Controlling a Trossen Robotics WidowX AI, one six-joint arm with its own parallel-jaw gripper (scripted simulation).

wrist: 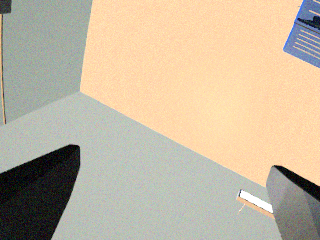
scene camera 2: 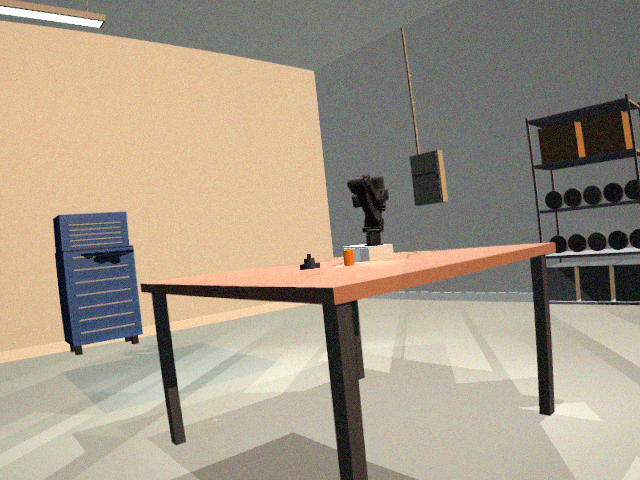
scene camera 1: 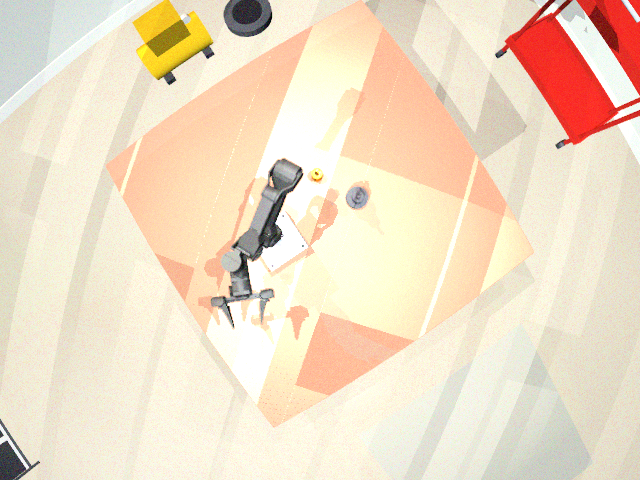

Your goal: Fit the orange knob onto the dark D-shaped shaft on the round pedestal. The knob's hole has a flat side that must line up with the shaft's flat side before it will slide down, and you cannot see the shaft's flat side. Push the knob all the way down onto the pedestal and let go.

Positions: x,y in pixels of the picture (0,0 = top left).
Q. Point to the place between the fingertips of my gripper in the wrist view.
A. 177,166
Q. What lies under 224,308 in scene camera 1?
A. My gripper.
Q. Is my gripper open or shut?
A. Open.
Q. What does my gripper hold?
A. Nothing.
